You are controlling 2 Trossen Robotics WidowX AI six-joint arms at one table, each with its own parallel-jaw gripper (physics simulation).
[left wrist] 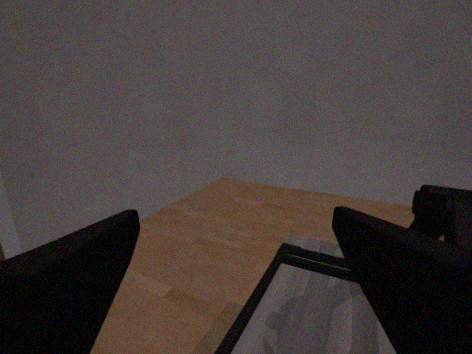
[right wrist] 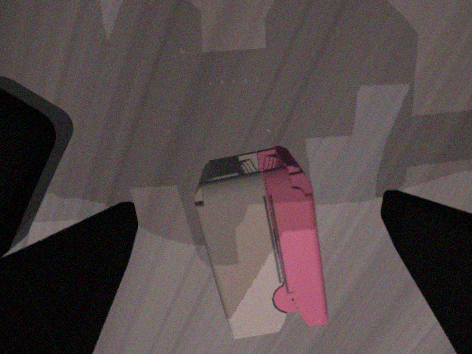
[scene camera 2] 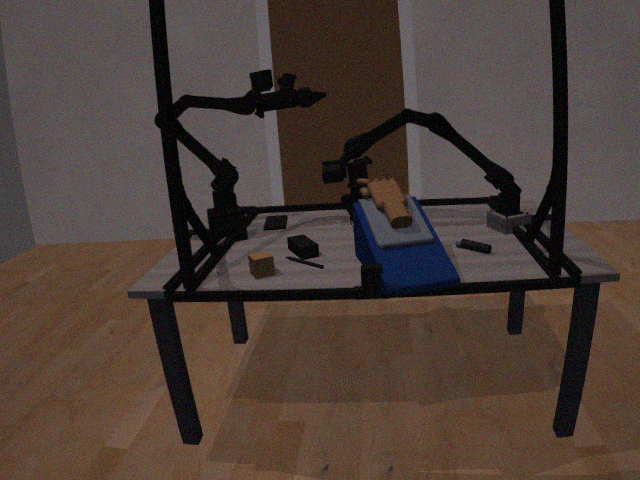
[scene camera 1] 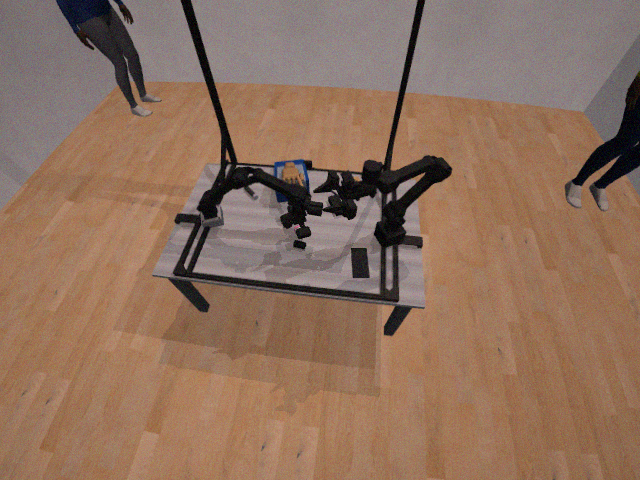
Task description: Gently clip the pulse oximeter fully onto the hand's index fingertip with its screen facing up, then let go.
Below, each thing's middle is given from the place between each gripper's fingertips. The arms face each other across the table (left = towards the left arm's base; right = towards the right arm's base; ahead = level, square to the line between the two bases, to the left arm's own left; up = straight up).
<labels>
Right now my left hand is 400 mm above the pulse oximeter (right wrist: 249,219), 160 mm past it and 120 mm to the left of it.
Right now my right hand is 10 mm to the right of the pulse oximeter and 10 mm below it.
</labels>
